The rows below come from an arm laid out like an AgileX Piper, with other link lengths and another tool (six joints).
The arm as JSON. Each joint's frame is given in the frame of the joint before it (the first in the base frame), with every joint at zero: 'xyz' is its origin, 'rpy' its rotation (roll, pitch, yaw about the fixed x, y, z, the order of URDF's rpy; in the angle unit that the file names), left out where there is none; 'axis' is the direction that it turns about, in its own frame. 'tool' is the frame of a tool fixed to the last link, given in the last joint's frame.
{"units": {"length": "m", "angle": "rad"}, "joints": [
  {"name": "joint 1", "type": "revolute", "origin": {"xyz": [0.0, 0.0, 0.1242]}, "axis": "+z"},
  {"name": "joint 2", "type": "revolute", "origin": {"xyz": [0.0, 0.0, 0.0], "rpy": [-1.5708, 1.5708, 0.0]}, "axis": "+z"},
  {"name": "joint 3", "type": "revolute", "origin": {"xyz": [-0.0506, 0.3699, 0.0], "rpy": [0.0, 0.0, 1.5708]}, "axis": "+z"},
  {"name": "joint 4", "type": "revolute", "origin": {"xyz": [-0.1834, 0.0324, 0.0], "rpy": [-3.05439, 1.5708, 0.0]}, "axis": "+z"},
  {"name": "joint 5", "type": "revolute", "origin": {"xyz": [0.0, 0.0, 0.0], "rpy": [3.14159, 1.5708, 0.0]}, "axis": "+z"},
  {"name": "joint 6", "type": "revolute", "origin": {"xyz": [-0.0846, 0.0, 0.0], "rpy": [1.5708, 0.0, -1.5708]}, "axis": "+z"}
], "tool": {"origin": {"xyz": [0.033, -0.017, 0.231], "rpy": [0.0, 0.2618, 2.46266]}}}
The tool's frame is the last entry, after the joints.
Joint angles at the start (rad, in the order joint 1, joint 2, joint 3, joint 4, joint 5, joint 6): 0.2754 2.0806 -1.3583 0.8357 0.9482 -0.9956
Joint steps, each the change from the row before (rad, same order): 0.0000 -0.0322 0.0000 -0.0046 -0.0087 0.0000; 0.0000 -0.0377 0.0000 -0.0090 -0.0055 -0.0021; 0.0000 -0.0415 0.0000 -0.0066 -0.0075 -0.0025; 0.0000 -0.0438 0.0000 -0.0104 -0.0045 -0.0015; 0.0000 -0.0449 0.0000 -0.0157 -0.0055 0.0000; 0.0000 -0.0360 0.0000 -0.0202 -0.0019 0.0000; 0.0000 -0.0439 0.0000 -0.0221 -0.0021 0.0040; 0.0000 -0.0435 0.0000 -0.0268 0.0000 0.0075; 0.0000 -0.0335 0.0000 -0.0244 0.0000 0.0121; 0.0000 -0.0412 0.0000 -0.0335 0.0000 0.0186; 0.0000 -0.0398 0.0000 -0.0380 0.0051 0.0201; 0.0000 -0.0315 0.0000 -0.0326 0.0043 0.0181; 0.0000 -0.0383 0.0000 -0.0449 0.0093 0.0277; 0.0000 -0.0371 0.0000 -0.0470 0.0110 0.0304; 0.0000 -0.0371 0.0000 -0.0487 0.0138 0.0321
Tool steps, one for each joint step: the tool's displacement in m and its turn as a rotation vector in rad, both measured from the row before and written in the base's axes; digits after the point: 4 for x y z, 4 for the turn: 0.0044 -0.0009 0.0122 0.0031 -0.0387 -0.0026; 0.0032 -0.0018 0.0142 0.0018 -0.0438 0.0032; 0.0036 -0.0015 0.0163 0.0044 -0.0487 0.0007; 0.0020 -0.0023 0.0169 0.0023 -0.0490 0.0033; 0.0015 -0.0037 0.0168 -0.0020 -0.0512 0.0034; 0.0000 -0.0046 0.0124 -0.0081 -0.0411 0.0070; -0.0006 -0.0052 0.0155 -0.0072 -0.0470 0.0038; -0.0018 -0.0063 0.0145 -0.0108 -0.0441 0.0031; -0.0017 -0.0057 0.0106 -0.0103 -0.0312 -0.0020; -0.0024 -0.0080 0.0125 -0.0147 -0.0374 -0.0054; -0.0039 -0.0090 0.0109 -0.0191 -0.0326 -0.0039; -0.0032 -0.0079 0.0082 -0.0167 -0.0252 -0.0053; -0.0051 -0.0110 0.0089 -0.0238 -0.0260 -0.0094; -0.0054 -0.0118 0.0079 -0.0252 -0.0231 -0.0125; -0.0061 -0.0126 0.0073 -0.0265 -0.0209 -0.0147
